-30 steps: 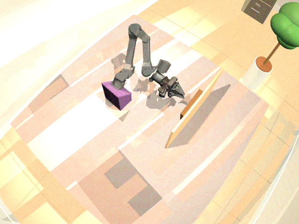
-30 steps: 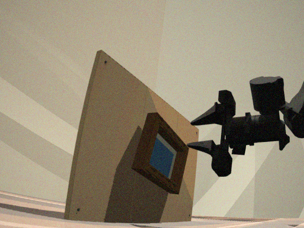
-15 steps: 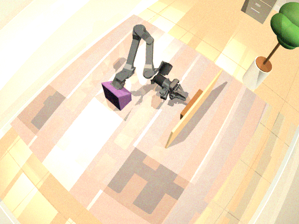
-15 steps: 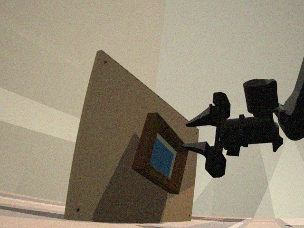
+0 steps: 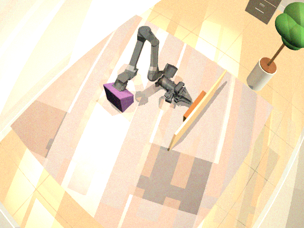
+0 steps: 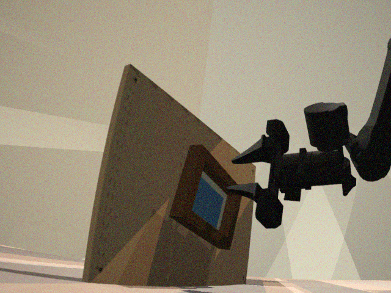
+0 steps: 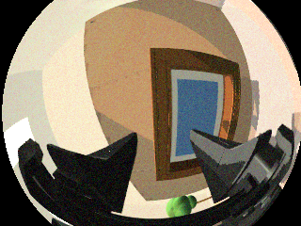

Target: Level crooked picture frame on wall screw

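The picture frame lies 50 mm below my gripper tip, 30 mm ahead of it and 10 mm to the left of it. Round my gripper tip: wall panel 60 mm below, 40 mm ahead, 10 mm to the left.
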